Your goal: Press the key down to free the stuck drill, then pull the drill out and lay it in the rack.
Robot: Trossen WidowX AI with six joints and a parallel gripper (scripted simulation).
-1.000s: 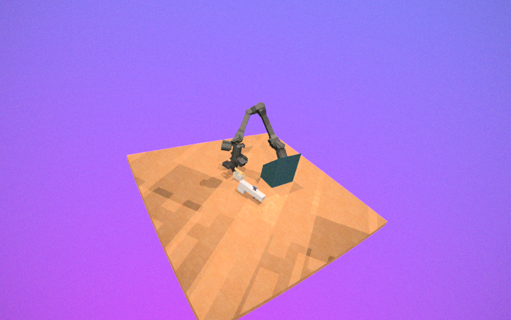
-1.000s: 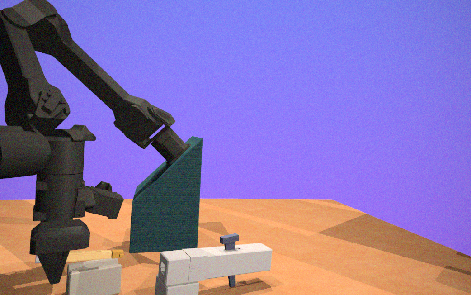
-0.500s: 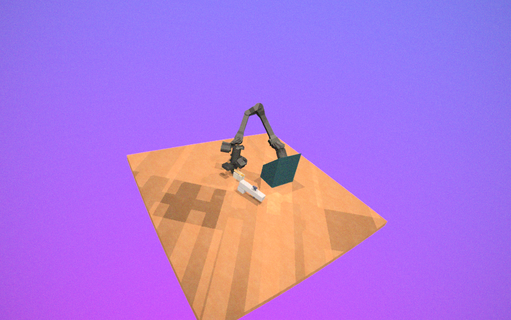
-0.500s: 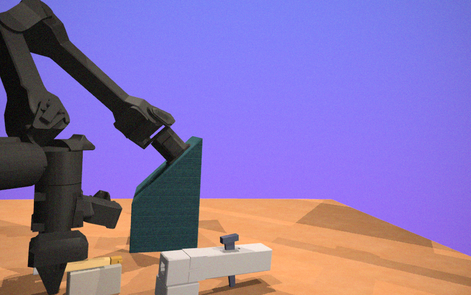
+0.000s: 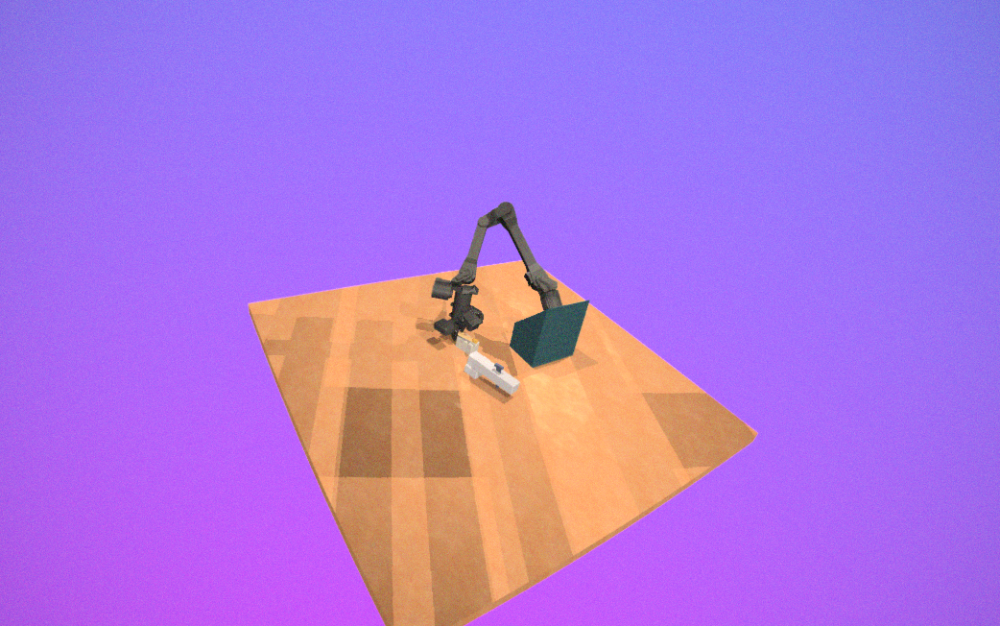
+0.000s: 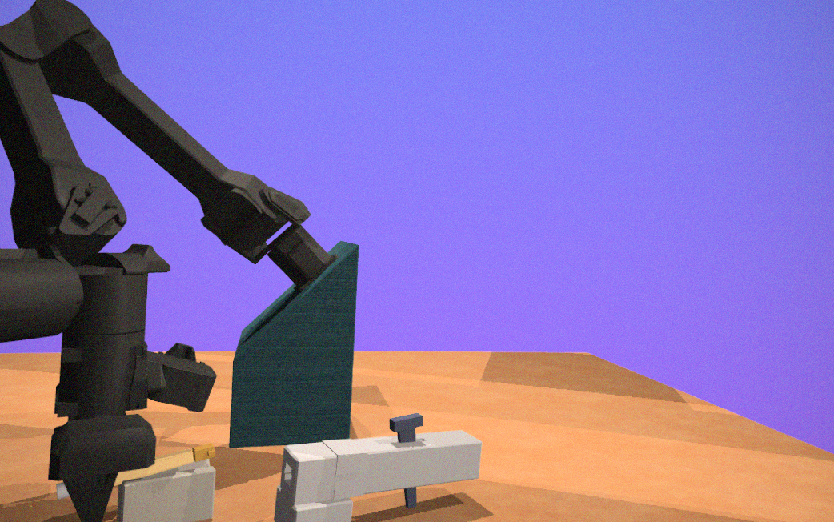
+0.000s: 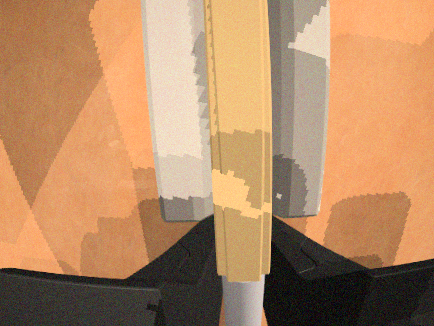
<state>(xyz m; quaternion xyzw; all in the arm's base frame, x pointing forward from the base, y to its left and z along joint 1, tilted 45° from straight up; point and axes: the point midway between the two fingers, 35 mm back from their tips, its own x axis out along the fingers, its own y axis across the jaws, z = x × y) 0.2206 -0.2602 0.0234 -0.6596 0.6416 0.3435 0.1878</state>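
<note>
Now: gripper tip 4 cm to the right of the drill, 4 cm below it and 1 cm past it. The rest, counted from my gripper tip: housing: 23 cm to the left, 3 cm ahead, 3 cm above; then grey rack: 5 cm to the left, 1 cm behind, 1 cm above; then dark blue t-shaped key: 25 cm to the left, 5 cm above, 2 cm ahead.
</note>
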